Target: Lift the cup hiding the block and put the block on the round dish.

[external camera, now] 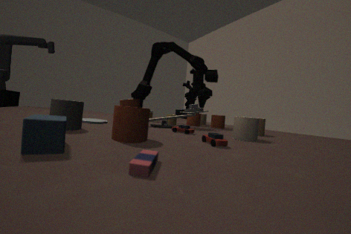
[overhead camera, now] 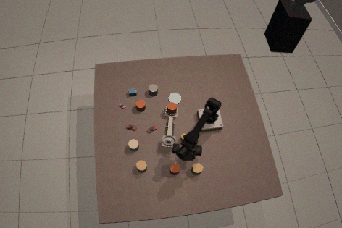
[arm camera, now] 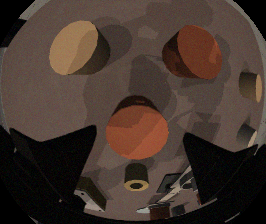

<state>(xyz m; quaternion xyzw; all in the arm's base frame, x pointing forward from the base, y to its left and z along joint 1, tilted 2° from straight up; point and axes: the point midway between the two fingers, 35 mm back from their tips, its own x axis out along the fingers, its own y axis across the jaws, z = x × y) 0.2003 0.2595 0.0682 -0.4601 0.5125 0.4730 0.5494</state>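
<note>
The round dish is 40 mm ahead of my gripper tip, 480 mm to the right of it and 80 mm below it. The rest, counted from my gripper tip: balance beam 90 mm ahead, 230 mm to the right, 40 mm below; yellow block 10 mm behind, 140 mm to the right, 60 mm below.
</note>
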